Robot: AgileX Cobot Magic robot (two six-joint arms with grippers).
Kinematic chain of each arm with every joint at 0, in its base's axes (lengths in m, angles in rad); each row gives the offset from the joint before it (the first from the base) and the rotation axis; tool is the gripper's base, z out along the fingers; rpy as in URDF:
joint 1: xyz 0 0 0.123 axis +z
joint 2: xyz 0 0 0 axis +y
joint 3: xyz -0.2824 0 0.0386 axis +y
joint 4: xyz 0.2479 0 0.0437 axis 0.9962 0 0.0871
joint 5: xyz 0 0 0 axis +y
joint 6: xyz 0.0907 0 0.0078 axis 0.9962 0 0.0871
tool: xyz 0 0 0 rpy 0 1.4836 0
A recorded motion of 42 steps. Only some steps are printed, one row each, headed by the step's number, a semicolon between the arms.
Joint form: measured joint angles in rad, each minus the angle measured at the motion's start. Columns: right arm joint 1, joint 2, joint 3, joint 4, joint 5, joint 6; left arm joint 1, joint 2, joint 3, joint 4, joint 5, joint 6.
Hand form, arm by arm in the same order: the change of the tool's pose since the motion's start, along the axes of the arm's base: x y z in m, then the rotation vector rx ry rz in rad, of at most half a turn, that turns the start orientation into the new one. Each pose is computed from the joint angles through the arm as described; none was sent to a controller.
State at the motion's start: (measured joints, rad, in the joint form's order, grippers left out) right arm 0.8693 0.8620 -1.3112 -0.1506 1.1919 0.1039; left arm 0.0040 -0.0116 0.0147 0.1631 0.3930 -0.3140
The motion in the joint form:
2: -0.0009 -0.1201 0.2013 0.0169 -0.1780 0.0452; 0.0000 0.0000 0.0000 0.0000 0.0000 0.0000
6: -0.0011 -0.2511 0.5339 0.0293 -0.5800 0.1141; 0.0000 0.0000 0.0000 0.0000 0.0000 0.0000
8: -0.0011 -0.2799 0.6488 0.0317 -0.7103 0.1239; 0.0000 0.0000 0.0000 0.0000 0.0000 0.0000
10: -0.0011 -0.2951 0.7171 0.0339 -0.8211 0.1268; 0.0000 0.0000 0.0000 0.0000 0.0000 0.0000
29: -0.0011 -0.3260 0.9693 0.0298 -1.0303 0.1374; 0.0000 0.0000 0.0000 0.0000 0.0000 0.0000
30: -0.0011 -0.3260 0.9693 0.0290 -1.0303 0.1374; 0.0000 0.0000 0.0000 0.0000 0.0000 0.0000
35: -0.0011 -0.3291 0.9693 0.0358 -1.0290 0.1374; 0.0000 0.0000 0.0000 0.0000 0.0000 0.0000
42: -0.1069 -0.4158 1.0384 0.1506 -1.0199 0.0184; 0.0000 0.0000 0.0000 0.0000 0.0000 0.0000
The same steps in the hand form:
2: -0.0089 -0.0070 -0.0303 0.1026 -0.0347 0.0038; 0.0000 0.0000 0.0000 0.0000 0.0000 0.0000
6: -0.0101 -0.0023 -0.0857 0.2939 -0.1230 0.0266; 0.0000 0.0000 0.0000 0.0000 0.0000 0.0000
8: -0.0096 0.0003 -0.1088 0.3333 -0.1437 0.0400; 0.0000 0.0000 0.0000 0.0000 0.0000 0.0000
10: -0.0094 0.0023 -0.1201 0.3791 -0.1769 0.0548; 0.0000 0.0000 0.0000 0.0000 0.0000 0.0000
29: -0.0115 0.0031 -0.1834 0.3752 -0.1595 0.0745; 0.0000 0.0000 0.0000 0.0000 0.0000 0.0000
30: -0.0115 0.0031 -0.1834 0.3747 -0.1601 0.0747; 0.0000 0.0000 0.0000 0.0000 0.0000 0.0000
35: -0.0119 0.0028 -0.1832 0.3805 -0.1565 0.0727; 0.0000 0.0000 0.0000 0.0000 0.0000 0.0000
42: -0.0146 -0.0144 -0.1982 0.3780 -0.1785 -0.0118; 0.0000 0.0000 0.0000 0.0000 0.0000 0.0000

